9 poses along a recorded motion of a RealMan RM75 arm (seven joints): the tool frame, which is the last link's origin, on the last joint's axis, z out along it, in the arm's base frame.
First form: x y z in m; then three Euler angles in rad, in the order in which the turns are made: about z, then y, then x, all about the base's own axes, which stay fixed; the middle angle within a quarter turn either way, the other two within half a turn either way.
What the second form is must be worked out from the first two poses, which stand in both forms.
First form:
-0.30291, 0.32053, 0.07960, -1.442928, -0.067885, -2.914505
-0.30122, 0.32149, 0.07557, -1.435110, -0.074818, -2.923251
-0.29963, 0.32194, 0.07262, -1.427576, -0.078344, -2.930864
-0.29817, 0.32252, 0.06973, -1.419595, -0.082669, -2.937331
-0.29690, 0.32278, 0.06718, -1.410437, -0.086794, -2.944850
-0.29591, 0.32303, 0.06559, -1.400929, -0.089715, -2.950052
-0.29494, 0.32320, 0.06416, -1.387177, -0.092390, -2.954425
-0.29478, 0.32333, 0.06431, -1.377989, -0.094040, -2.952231
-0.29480, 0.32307, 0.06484, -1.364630, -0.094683, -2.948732
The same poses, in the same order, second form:
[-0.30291, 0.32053, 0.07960], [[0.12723, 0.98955, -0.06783], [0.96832, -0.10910, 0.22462], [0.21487, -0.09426, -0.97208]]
[-0.30122, 0.32149, 0.07557], [[0.13489, 0.98804, -0.07475], [0.96948, -0.11602, 0.21600], [0.20475, -0.10160, -0.97353]]
[-0.29963, 0.32194, 0.07262], [[0.14229, 0.98673, -0.07826], [0.97020, -0.12337, 0.20853], [0.19611, -0.10560, -0.97488]]
[-0.29817, 0.32252, 0.06973], [[0.15011, 0.98521, -0.08257], [0.97056, -0.13094, 0.20215], [0.18835, -0.11049, -0.97587]]
[-0.29690, 0.32278, 0.06718], [[0.15907, 0.98345, -0.08669], [0.97083, -0.13987, 0.19474], [0.17939, -0.11513, -0.97702]]
[-0.29591, 0.32303, 0.06559], [[0.16837, 0.98164, -0.08959], [0.97047, -0.14915, 0.18961], [0.17276, -0.11887, -0.97776]]
[-0.29494, 0.32320, 0.06416], [[0.18181, 0.97900, -0.09226], [0.96915, -0.16252, 0.18528], [0.16640, -0.12310, -0.97834]]
[-0.29478, 0.32333, 0.06431], [[0.19077, 0.97713, -0.09390], [0.96731, -0.17084, 0.18740], [0.16707, -0.12658, -0.97779]]
[-0.29480, 0.32307, 0.06484], [[0.20379, 0.97444, -0.09454], [0.96438, -0.18318, 0.19081], [0.16861, -0.13006, -0.97706]]

